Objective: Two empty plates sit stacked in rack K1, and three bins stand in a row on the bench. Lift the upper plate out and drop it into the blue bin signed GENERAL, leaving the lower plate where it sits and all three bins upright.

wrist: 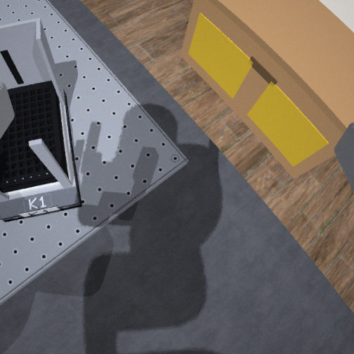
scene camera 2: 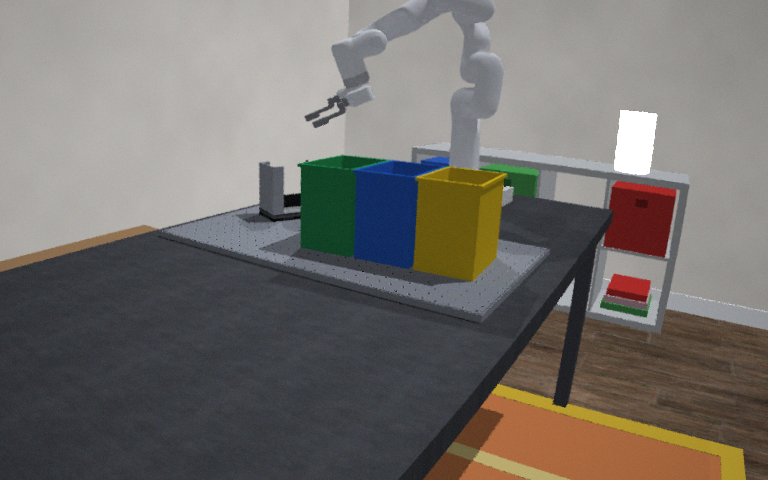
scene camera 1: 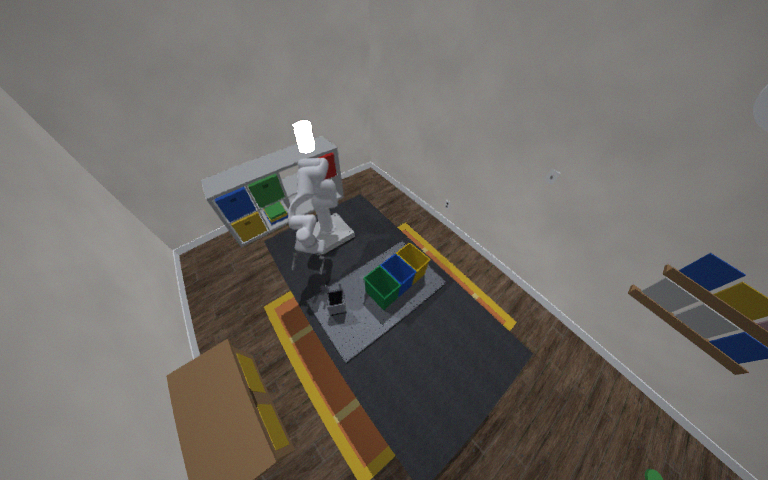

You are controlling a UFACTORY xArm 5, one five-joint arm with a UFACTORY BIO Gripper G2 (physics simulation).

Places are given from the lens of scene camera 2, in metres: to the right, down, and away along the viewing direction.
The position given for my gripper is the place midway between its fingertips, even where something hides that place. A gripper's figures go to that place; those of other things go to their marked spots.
my gripper (scene camera 2: 309, 122): -0.21, -0.34, 1.52
blue bin (scene camera 2: 386, 193): 0.01, -0.09, 1.03
